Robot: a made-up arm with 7 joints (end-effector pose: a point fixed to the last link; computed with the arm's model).
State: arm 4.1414 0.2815 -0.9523 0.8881 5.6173 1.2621 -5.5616
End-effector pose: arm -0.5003 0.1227 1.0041 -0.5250 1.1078 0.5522
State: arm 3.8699 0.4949 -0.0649 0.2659 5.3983 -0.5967 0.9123
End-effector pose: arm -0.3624 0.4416 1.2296 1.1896 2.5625 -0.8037
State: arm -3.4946 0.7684 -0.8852 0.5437 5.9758 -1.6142 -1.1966
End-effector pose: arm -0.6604 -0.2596 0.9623 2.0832 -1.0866 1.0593
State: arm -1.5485 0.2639 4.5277 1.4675 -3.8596 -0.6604 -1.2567
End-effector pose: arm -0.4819 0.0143 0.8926 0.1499 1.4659 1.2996
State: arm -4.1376 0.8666 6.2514 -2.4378 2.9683 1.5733 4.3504
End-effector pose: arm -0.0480 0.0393 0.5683 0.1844 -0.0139 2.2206
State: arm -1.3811 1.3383 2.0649 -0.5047 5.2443 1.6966 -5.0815
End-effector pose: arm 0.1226 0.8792 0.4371 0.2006 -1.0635 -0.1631
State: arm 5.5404 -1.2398 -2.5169 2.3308 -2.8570 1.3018 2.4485
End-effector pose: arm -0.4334 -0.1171 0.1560 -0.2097 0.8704 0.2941
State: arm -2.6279 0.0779 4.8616 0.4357 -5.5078 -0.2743 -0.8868
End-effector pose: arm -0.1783 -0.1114 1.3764 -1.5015 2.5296 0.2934
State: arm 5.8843 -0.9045 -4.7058 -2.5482 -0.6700 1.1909 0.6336
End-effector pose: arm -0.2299 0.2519 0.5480 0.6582 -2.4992 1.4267
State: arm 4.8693 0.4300 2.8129 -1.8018 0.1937 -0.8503 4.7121
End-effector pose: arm -0.0495 0.5280 0.4690 0.0888 -0.0095 0.2595
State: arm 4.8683 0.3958 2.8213 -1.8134 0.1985 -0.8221 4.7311
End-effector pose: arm -0.0473 0.5247 0.4826 0.1375 -0.0243 0.2770
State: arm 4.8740 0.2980 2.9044 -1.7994 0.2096 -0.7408 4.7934
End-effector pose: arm -0.0100 0.5320 0.5373 0.3142 -0.0987 0.2657
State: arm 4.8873 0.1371 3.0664 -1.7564 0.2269 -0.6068 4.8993
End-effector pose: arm 0.0682 0.5253 0.6466 0.6086 -0.2649 0.2184
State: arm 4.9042 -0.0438 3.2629 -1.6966 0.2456 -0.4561 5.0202
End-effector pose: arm 0.1636 0.4679 0.7843 0.9148 -0.5112 0.1372
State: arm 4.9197 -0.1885 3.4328 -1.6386 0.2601 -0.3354 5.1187
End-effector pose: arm 0.2396 0.3743 0.8941 1.1245 -0.7566 0.0397
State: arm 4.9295 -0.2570 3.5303 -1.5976 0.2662 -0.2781 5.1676
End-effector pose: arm 0.2794 0.3087 0.9467 1.2089 -0.9003 -0.0333
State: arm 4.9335 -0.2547 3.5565 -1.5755 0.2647 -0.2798 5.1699
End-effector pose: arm 0.2923 0.2990 0.9559 1.2096 -0.9250 -0.0624
